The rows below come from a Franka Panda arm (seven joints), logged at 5 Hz.
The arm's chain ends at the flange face. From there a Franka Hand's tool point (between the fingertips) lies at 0.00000 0.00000 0.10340 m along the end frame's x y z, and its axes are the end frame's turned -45 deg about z.
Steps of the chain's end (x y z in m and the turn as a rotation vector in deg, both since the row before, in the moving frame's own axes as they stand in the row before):
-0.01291, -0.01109, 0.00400, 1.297, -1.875, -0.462
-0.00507, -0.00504, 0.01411, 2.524, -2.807, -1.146
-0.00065, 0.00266, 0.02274, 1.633, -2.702, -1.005
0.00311, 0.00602, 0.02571, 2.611, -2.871, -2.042
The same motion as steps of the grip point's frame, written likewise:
-0.00204, -0.02101, 0.00392, 2.243, -0.409, -0.462
-0.00045, -0.01394, 0.01389, 3.770, -0.200, -1.146
-0.00375, -0.00410, 0.02258, 3.065, -0.756, -1.005
-0.00251, -0.00053, 0.02547, 3.876, -0.184, -2.042

